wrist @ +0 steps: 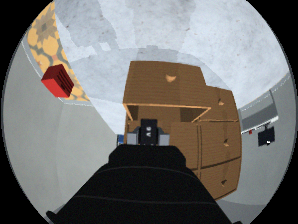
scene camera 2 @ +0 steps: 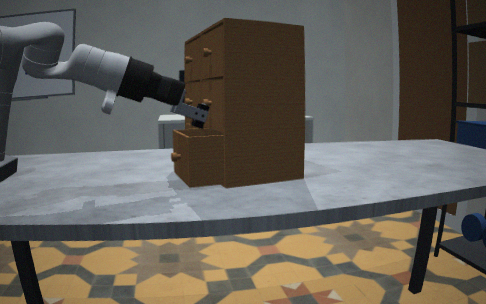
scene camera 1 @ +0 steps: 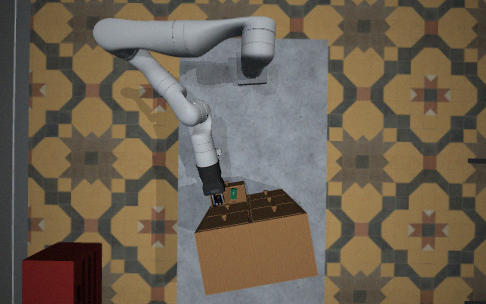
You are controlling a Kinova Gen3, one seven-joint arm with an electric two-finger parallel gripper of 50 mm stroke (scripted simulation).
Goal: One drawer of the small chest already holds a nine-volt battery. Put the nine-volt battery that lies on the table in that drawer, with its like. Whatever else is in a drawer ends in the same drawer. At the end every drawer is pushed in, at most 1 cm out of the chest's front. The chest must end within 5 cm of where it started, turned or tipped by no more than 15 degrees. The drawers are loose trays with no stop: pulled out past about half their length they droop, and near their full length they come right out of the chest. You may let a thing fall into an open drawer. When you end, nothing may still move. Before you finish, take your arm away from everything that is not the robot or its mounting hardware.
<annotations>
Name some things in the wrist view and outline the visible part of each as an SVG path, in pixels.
My gripper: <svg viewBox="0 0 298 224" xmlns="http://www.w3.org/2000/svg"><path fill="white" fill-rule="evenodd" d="M56 214L70 224L232 224L194 172L186 167L186 158L176 146L169 146L170 134L164 133L161 127L157 127L157 145L138 145L141 141L140 126L137 126L132 132L128 132L127 144L118 145L110 153L108 163L100 167Z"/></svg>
A drawer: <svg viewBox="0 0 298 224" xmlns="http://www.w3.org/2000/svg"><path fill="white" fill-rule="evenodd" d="M130 62L122 104L131 120L146 118L158 119L157 121L194 122L212 108L206 82L200 67L163 61Z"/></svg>
</annotations>
